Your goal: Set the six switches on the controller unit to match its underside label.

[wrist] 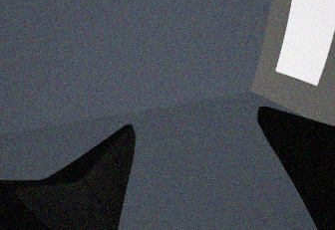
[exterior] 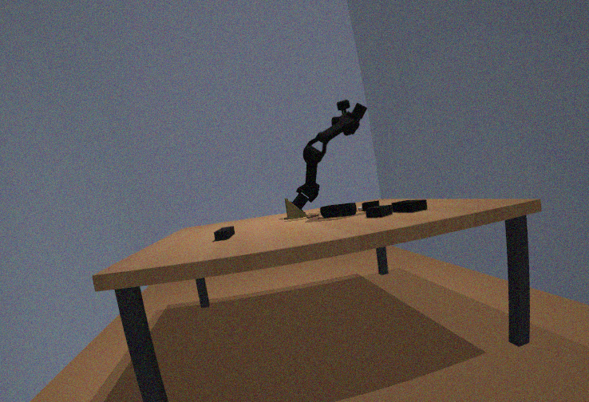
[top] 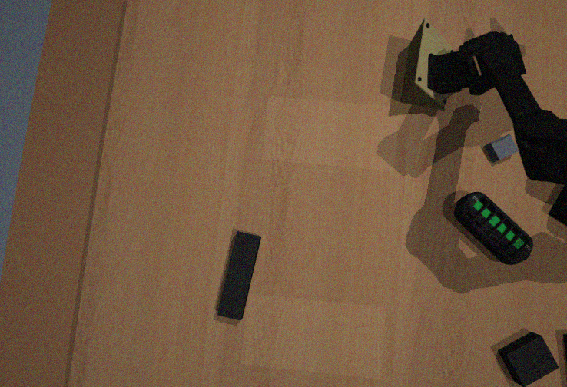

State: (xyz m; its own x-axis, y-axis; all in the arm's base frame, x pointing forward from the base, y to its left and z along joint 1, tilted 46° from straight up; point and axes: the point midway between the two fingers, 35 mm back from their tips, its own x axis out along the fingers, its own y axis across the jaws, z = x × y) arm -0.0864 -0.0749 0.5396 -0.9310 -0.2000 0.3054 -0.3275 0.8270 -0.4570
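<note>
Now: gripper tip 510 mm above the pale block, 190 mm short of it and 30 mm to the left of it. Also, from my gripper tip: dark cube (580 mm ahead, 500 mm below, 150 mm to the right); then small grey cube (500 mm below, 190 mm to the right, 180 mm ahead); then long black bar (690 mm to the right, 500 mm below, 440 mm ahead).
</note>
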